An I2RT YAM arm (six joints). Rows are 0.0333 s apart.
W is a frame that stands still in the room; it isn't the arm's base.
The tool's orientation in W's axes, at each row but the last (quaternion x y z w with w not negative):
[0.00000, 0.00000, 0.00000, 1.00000]
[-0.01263, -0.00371, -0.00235, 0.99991]
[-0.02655, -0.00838, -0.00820, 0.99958]
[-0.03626, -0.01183, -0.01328, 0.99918]
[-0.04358, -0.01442, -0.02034, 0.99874]
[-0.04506, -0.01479, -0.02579, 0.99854]
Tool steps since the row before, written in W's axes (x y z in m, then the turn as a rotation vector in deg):
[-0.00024, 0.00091, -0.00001, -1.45, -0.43, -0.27]
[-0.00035, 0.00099, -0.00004, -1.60, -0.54, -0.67]
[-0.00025, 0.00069, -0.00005, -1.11, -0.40, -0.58]
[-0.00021, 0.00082, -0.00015, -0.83, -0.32, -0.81]
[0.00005, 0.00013, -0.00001, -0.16, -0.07, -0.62]
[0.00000, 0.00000, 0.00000, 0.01, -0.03, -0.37]
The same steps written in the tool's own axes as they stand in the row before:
[-0.00024, 0.00091, -0.00001, -1.45, -0.43, -0.27]
[-0.00035, 0.00099, -0.00001, -1.60, -0.53, -0.67]
[-0.00026, 0.00069, -0.00001, -1.11, -0.39, -0.58]
[-0.00023, 0.00082, -0.00009, -0.84, -0.28, -0.81]
[0.00004, 0.00013, 0.00000, -0.18, -0.02, -0.62]
[0.00000, 0.00000, 0.00000, 0.00, 0.00, -0.37]

